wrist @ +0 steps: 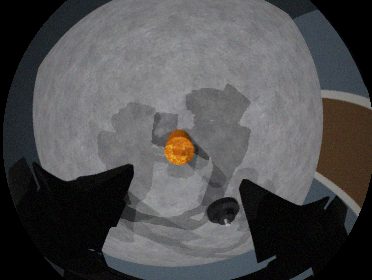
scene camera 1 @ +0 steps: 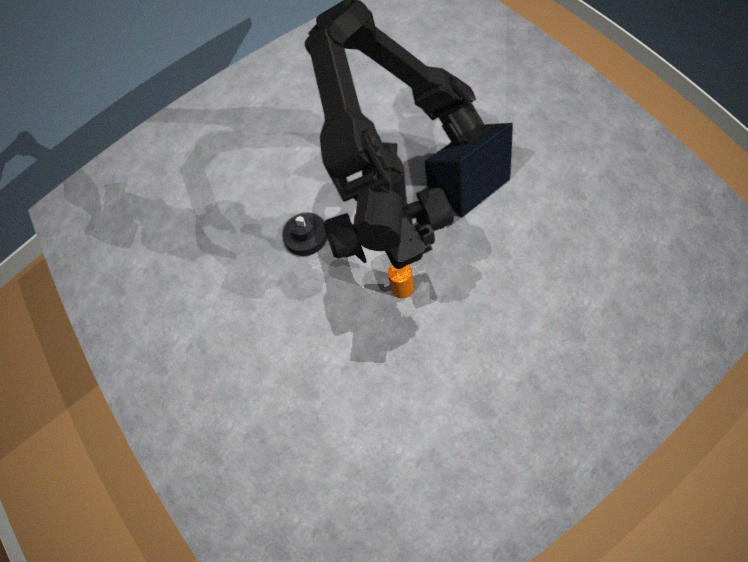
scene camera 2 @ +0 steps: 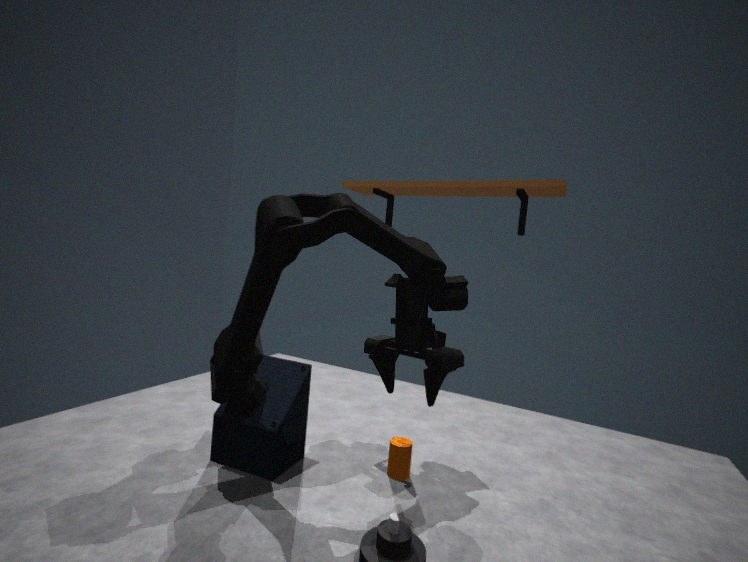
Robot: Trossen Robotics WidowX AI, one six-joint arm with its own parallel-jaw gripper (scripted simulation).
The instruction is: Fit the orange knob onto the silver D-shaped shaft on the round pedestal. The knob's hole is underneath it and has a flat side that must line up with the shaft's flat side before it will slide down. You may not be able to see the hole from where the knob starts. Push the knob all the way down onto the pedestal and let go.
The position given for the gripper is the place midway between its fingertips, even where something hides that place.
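Observation:
Scene camera 2 shows the gripper [scene camera 2: 409, 399], open and holding nothing, and an orange knob [scene camera 2: 400, 448]. Wrist view: the gripper [wrist: 189, 179] and the knob [wrist: 179, 149]. Visible in scene camera 1 are the gripper [scene camera 1: 392, 252] and a round pedestal [scene camera 1: 304, 234].

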